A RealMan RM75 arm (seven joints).
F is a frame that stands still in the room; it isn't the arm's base.
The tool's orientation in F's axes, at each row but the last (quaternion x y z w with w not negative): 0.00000, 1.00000, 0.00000, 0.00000; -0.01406, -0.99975, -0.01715, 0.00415; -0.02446, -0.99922, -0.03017, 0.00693; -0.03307, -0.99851, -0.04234, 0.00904; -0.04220, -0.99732, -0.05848, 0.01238; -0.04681, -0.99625, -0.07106, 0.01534; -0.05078, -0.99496, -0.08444, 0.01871; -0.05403, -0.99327, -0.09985, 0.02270; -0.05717, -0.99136, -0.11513, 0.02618; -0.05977, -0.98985, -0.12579, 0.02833; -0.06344, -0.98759, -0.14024, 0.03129; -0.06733, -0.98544, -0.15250, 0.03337
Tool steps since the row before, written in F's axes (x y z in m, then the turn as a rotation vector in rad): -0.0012, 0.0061, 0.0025, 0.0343, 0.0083, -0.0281; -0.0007, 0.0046, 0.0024, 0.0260, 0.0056, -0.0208; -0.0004, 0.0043, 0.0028, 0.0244, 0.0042, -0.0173; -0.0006, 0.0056, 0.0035, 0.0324, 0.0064, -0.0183; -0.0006, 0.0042, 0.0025, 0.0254, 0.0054, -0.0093; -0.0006, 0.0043, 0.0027, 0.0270, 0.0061, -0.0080; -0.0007, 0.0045, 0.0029, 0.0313, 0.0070, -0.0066; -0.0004, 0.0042, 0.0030, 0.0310, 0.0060, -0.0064; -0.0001, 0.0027, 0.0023, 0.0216, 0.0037, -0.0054; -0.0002, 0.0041, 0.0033, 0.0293, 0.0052, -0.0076; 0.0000, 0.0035, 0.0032, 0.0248, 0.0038, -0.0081; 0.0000, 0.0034, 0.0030, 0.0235, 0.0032, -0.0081
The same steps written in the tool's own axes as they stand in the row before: 0.0012, 0.0061, -0.0025, -0.0343, 0.0083, 0.0281; 0.0008, 0.0047, -0.0022, -0.0260, 0.0056, 0.0208; 0.0007, 0.0044, -0.0025, -0.0244, 0.0044, 0.0172; 0.0010, 0.0058, -0.0030, -0.0323, 0.0070, 0.0183; 0.0010, 0.0044, -0.0020, -0.0251, 0.0064, 0.0094; 0.0011, 0.0046, -0.0020, -0.0266, 0.0075, 0.0081; 0.0013, 0.0048, -0.0021, -0.0307, 0.0090, 0.0068; 0.0010, 0.0046, -0.0021, -0.0305, 0.0081, 0.0064; 0.0005, 0.0031, -0.0016, -0.0214, 0.0049, 0.0053; 0.0009, 0.0047, -0.0021, -0.0290, 0.0068, 0.0075; 0.0007, 0.0042, -0.0021, -0.0248, 0.0047, 0.0077; 0.0007, 0.0041, -0.0018, -0.0235, 0.0040, 0.0076
